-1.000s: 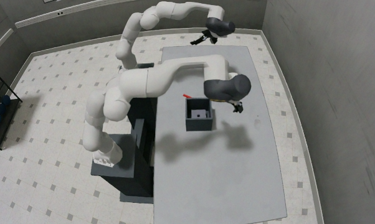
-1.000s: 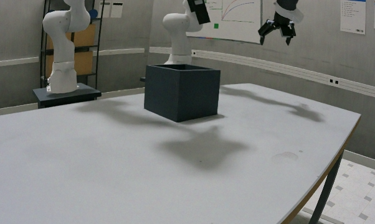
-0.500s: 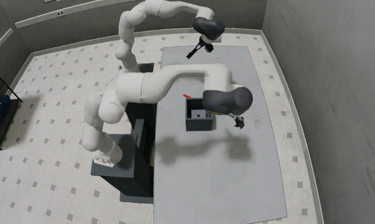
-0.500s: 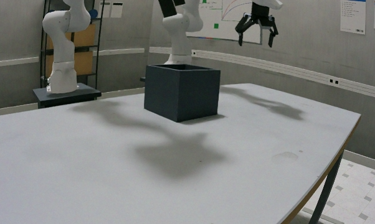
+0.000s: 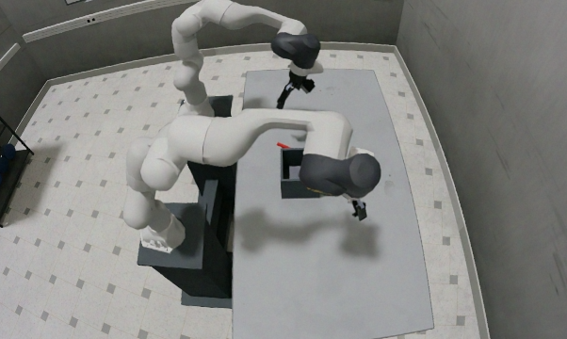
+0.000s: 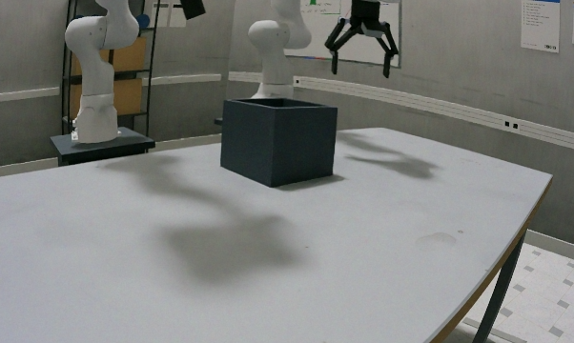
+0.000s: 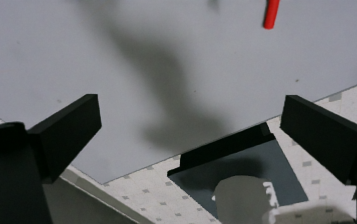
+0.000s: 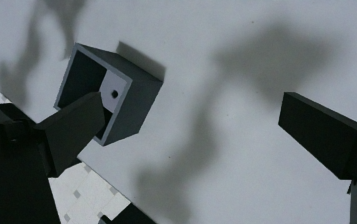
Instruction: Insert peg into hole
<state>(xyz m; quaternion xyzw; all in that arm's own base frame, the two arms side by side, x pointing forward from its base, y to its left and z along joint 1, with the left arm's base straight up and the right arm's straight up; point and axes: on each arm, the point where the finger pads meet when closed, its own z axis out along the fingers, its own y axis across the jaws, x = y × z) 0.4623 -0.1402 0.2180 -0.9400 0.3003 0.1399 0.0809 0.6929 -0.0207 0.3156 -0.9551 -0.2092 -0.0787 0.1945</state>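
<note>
The red peg lies 21 cm below my left hand, 12 cm to the right of it and 2 cm behind it. Also, from my left hand: pale plate (30 cm to the right, 17 cm below, 6 cm ahead).
</note>
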